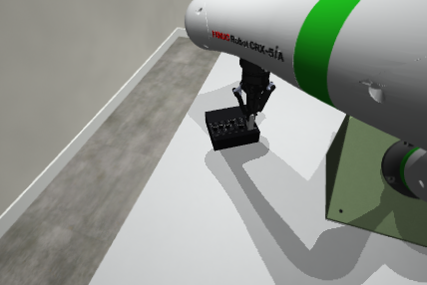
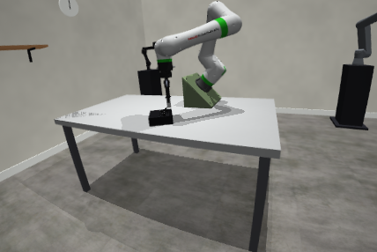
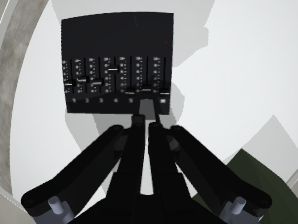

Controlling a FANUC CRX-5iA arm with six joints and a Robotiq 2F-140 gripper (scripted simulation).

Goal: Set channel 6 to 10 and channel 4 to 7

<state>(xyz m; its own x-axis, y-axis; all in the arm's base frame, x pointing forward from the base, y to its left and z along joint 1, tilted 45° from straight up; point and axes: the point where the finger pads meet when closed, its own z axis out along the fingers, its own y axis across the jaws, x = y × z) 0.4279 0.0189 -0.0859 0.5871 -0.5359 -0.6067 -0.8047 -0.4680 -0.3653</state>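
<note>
My hand is 40 mm above the fader cap, 30 mm to the left of it and 10 mm past it.
</note>
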